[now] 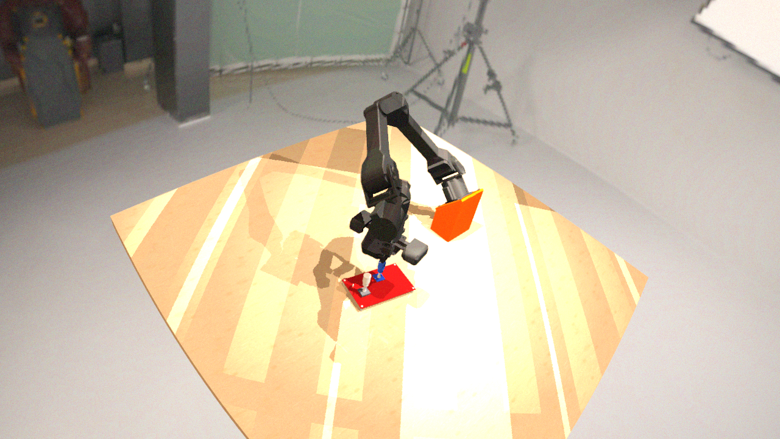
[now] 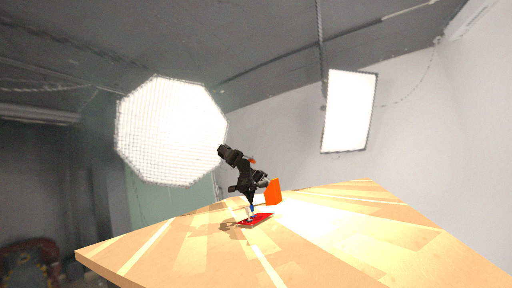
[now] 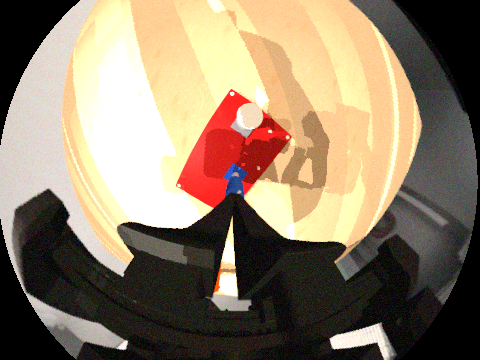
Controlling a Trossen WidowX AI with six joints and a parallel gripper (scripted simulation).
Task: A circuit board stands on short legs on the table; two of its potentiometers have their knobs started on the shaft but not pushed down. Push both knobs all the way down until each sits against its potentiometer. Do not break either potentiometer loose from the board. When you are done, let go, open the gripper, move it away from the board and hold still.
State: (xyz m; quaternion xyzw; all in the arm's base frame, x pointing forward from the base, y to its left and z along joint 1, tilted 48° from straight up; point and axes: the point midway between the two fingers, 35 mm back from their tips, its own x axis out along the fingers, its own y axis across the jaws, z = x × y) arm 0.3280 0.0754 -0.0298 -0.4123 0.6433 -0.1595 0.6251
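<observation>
Right now my gripper tip is 10 mm above the blue knob. Also, from my gripper tip: blue potentiometer (30 mm below); then grey knob (60 mm ahead, 20 mm to the left, 20 mm below).
</observation>
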